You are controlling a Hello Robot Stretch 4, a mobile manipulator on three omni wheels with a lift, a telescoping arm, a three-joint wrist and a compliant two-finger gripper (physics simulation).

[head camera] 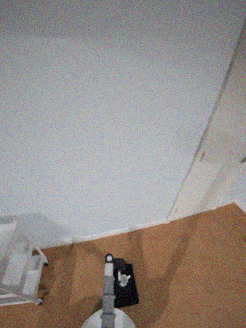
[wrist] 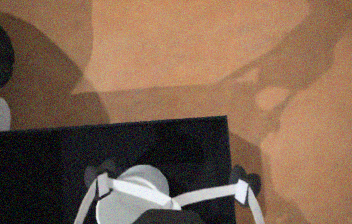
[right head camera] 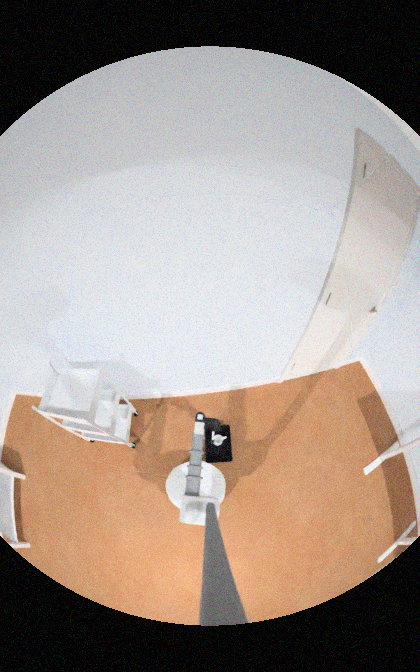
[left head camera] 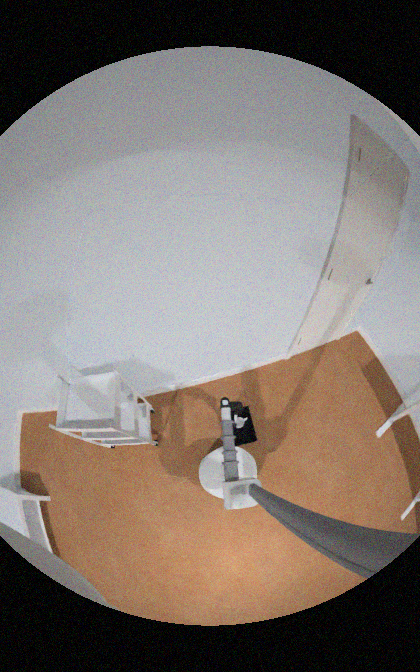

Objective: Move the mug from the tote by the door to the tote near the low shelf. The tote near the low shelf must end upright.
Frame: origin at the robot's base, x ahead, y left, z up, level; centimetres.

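Seen in the pictures: gripper, fingertip midpoint: (head camera: 118, 273) (wrist: 172, 175).
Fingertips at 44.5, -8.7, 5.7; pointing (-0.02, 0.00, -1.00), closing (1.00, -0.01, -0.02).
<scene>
Pixels of each thing's top centre, then the offset from my fingertips to it, as dx, dy, dz. "*": a spot on its surface instead.
- black tote, top centre: (wrist: 96, 217) (right head camera: 217, 442) (head camera: 124, 283) -8.1, -4.5, +1.5
- pale grey-white mug, surface spot: (wrist: 150, 176) * -2.8, -0.6, -1.8
The black tote (head camera: 131, 297) (left head camera: 248, 436) (right head camera: 220, 455) (wrist: 35, 170) lies on the floor beside the robot's arm. A pale grey-white mug (wrist: 150, 176) is in it, seen from above at the bottom of the wrist view, partly hidden by a finger strip and the dark gripper body. My gripper (wrist: 172, 175) (right head camera: 219, 438) is open above the tote, its two fingertips wide apart. The left fingertip overlaps the mug's left side in the wrist view; the right one is near the tote's right edge. A second tote does not show clearly in any view.
A white wheeled cart (head camera: 31, 272) (left head camera: 117, 400) (right head camera: 92, 422) stands at the left by the wall. The beige door (head camera: 200, 170) (left head camera: 345, 250) (right head camera: 350, 270) is at the right. White furniture edges (left head camera: 395, 420) (right head camera: 385, 457) show at the far right.
</scene>
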